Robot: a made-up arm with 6 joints. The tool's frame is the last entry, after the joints. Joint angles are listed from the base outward. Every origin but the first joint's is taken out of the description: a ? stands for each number. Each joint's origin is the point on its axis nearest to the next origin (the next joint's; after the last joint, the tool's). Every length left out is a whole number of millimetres.
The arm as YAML. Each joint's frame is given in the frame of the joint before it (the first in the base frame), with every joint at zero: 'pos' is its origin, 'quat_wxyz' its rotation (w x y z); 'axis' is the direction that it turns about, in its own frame. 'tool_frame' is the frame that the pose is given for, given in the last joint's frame.
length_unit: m
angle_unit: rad
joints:
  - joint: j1
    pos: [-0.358, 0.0, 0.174]
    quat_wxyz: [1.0, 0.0, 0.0, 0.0]
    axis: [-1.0, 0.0, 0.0]
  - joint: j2
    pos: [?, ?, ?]
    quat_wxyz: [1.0, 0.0, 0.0, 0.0]
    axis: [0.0, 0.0, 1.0]
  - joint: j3
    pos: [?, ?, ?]
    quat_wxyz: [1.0, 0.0, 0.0, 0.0]
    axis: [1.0, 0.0, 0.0]
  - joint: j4
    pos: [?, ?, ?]
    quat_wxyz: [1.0, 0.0, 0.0, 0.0]
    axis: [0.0, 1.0, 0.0]
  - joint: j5
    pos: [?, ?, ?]
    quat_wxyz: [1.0, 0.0, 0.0, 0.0]
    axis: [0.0, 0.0, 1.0]
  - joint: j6
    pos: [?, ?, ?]
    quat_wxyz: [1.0, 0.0, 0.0, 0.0]
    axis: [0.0, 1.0, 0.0]
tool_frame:
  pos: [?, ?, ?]
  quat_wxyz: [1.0, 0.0, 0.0, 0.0]
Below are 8 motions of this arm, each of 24 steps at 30 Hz.
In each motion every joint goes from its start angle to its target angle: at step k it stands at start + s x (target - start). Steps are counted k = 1, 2, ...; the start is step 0. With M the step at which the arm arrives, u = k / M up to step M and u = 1 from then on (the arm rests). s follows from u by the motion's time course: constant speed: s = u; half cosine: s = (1 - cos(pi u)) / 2; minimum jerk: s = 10 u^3 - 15 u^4 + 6 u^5.
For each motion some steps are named. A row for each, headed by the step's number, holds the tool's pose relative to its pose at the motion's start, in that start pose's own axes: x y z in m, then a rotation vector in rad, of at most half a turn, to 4 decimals.
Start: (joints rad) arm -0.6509 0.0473 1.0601 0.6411 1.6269 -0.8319
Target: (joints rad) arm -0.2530 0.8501 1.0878 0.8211 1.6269 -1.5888
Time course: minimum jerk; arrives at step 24
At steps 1, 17, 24:
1: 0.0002 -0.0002 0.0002 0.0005 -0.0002 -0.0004
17: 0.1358 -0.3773 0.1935 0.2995 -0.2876 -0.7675
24: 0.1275 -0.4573 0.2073 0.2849 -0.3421 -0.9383

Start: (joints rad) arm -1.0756 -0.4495 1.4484 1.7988 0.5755 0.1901
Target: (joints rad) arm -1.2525 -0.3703 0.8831 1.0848 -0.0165 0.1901
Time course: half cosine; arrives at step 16
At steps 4, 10, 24:
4: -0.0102 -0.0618 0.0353 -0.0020 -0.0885 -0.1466
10: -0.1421 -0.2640 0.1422 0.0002 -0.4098 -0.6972
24: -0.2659 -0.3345 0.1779 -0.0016 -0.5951 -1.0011

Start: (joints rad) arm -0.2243 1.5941 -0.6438 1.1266 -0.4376 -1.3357
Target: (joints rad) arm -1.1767 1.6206 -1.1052 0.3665 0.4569 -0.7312
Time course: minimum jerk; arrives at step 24
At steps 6, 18, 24:
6: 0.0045 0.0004 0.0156 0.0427 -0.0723 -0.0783
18: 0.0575 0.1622 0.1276 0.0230 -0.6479 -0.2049
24: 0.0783 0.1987 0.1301 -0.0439 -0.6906 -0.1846

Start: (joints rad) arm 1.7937 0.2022 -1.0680 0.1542 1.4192 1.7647
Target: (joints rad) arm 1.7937 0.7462 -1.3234 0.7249 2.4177 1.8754
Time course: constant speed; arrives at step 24
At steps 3, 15, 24:
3: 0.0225 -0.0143 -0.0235 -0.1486 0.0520 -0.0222
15: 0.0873 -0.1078 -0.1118 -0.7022 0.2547 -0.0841
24: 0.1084 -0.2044 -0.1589 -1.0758 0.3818 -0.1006

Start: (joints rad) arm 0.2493 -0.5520 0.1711 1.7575 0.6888 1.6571
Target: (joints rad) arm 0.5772 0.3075 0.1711 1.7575 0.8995 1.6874
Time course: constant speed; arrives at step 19
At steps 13, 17, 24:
13: -0.1333 -0.1406 -0.3044 0.2183 0.4195 -0.3385
17: -0.1988 -0.1364 -0.3981 0.2939 0.5692 -0.4049
24: -0.2345 -0.1256 -0.4421 0.3326 0.6471 -0.4308

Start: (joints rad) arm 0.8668 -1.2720 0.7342 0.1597 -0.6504 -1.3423
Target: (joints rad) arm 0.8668 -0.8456 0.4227 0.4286 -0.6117 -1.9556
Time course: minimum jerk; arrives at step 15
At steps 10, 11, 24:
10: 0.0116 0.1725 0.0321 0.2415 -0.3311 0.4877
11: 0.0055 0.1852 0.0370 0.2824 -0.3698 0.5348
24: -0.0046 0.1996 0.0439 0.3432 -0.4234 0.5971

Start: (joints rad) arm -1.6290 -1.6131 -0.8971 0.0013 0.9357 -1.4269
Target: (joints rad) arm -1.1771 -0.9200 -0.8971 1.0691 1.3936 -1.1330
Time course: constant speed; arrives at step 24
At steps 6, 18, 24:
6: -0.0540 -0.0539 -0.0773 0.1396 0.1132 -0.0224
18: -0.1371 -0.1635 -0.2433 0.3905 0.3837 -0.0332
24: -0.1653 -0.2223 -0.3214 0.4904 0.5360 -0.0405

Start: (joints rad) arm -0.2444 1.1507 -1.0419 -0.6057 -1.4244 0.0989
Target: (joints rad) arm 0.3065 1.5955 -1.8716 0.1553 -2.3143 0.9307
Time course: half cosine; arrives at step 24
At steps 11, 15, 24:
11: 0.1187 0.0090 -0.0291 -0.2120 0.0793 -0.0011
15: 0.1727 0.0094 -0.0270 -0.2008 0.0641 -0.0413
24: 0.2206 0.0131 -0.0415 -0.0357 0.0548 -0.0732

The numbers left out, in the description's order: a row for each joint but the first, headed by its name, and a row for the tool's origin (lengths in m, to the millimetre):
j2: 0.0 -0.008 -0.106
j3: -0.323 -0.251 0.0
j4: 0.0 0.061 0.002
j5: -0.056 0.0 0.069
j6: 0.085 0.017 0.0
tool: 0.353 0.0 0.021

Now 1 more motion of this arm.
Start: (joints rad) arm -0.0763 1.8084 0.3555 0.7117 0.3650 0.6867
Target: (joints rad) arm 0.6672 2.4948 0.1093 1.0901 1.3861 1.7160
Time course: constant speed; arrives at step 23
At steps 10, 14, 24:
10: -0.2465 0.0934 -0.2561 -0.3483 0.9586 0.5253
14: -0.3984 0.0611 -0.2846 -0.5382 1.2846 0.7650
24: -0.6256 -0.1495 -0.1951 -1.1325 1.7900 1.3584

